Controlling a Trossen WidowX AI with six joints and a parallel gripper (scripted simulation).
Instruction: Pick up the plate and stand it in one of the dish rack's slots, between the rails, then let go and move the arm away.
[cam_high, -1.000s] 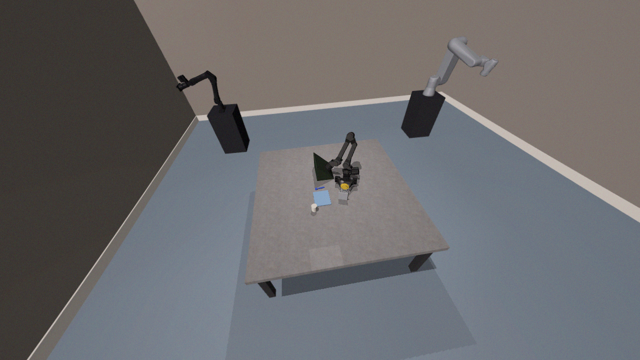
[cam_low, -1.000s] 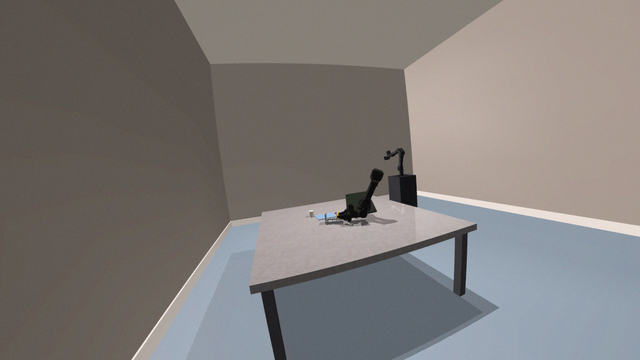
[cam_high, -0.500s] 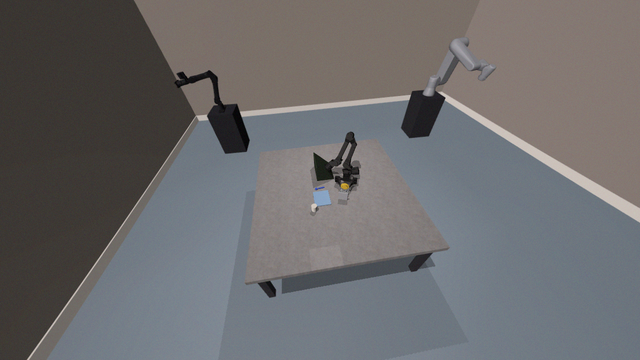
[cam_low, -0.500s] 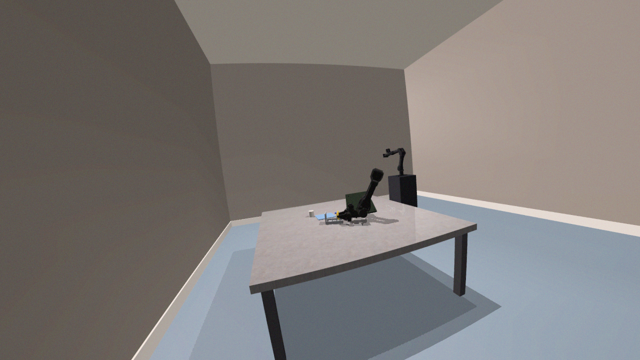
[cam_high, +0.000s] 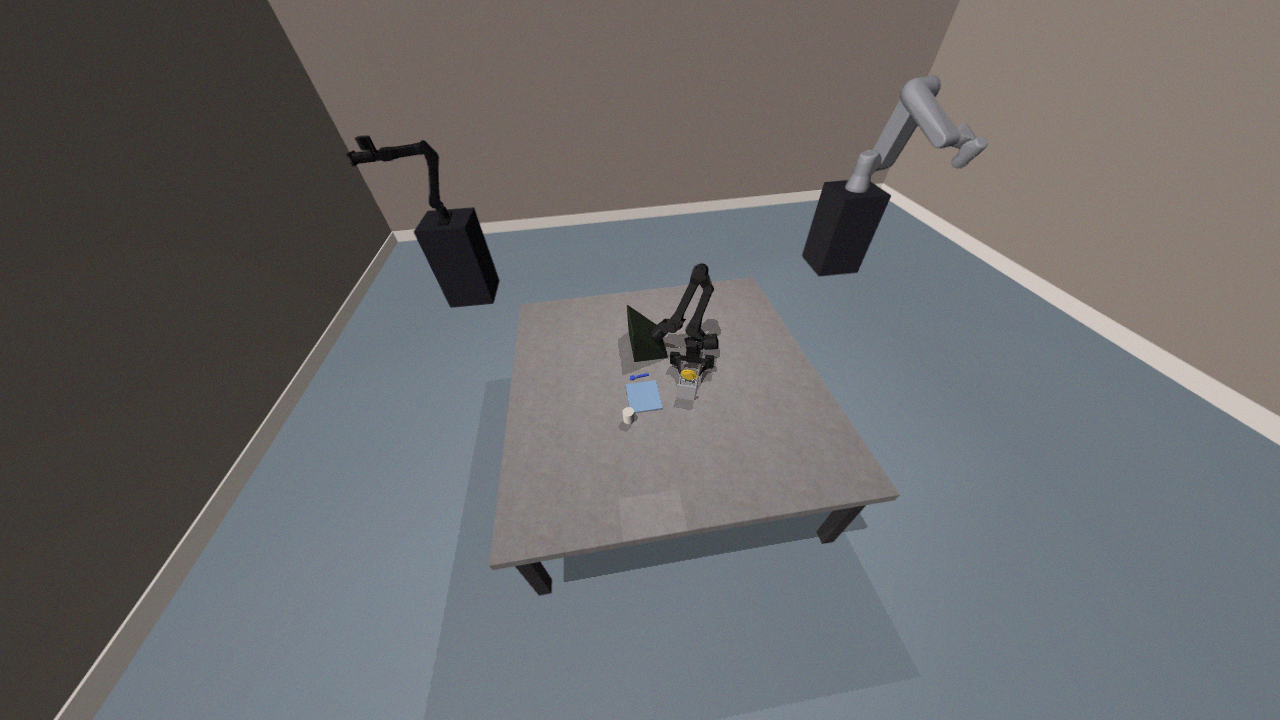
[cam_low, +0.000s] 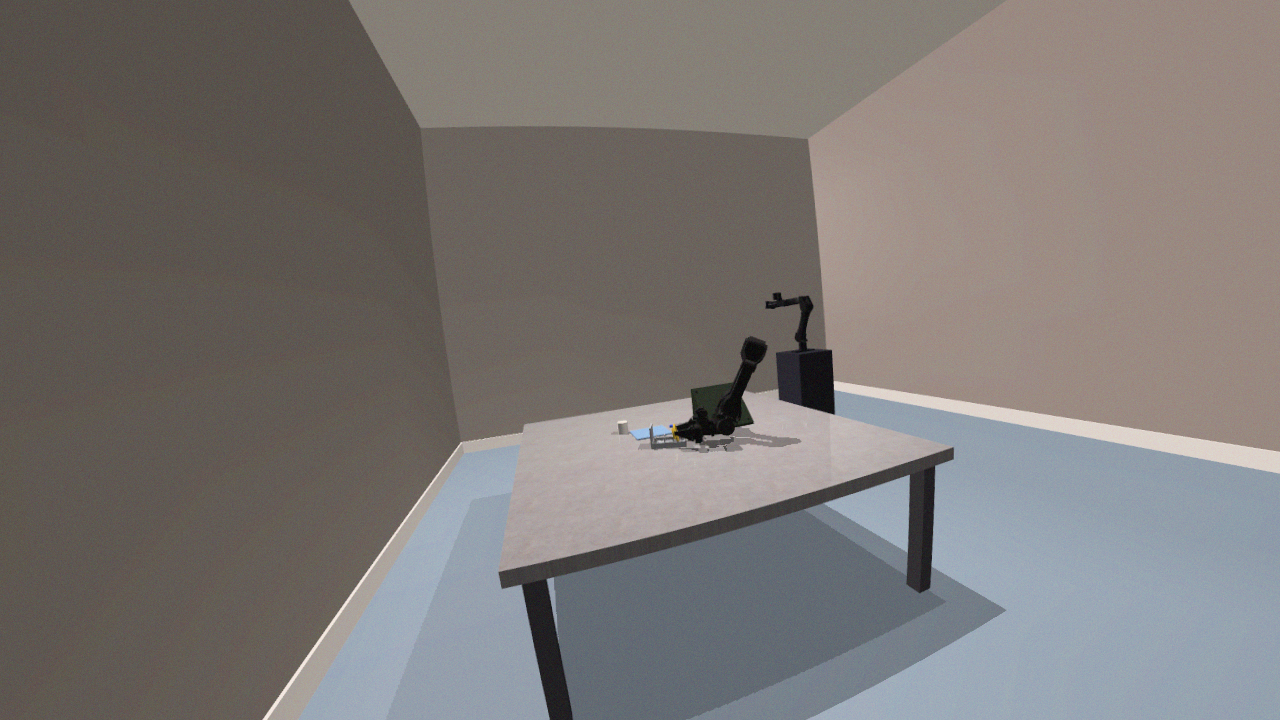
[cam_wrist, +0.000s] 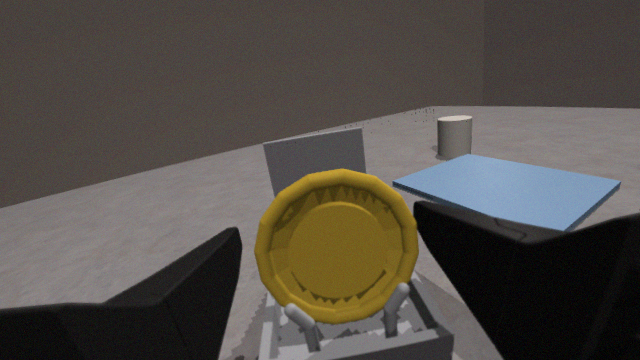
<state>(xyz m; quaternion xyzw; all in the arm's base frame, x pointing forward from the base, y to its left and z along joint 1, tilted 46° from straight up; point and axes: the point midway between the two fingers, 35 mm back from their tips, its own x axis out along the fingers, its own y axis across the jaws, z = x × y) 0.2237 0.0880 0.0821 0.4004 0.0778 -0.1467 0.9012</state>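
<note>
The yellow plate lies 10 mm below my gripper tip and 10 mm behind it. Also, from my gripper tip: blue spoon 210 mm to the right, 60 mm behind, 50 mm below; then grey dish rack 30 mm below, 20 mm ahead, 10 mm to the right; then light blue mat 200 mm to the right, 50 mm below, 50 mm ahead.
</note>
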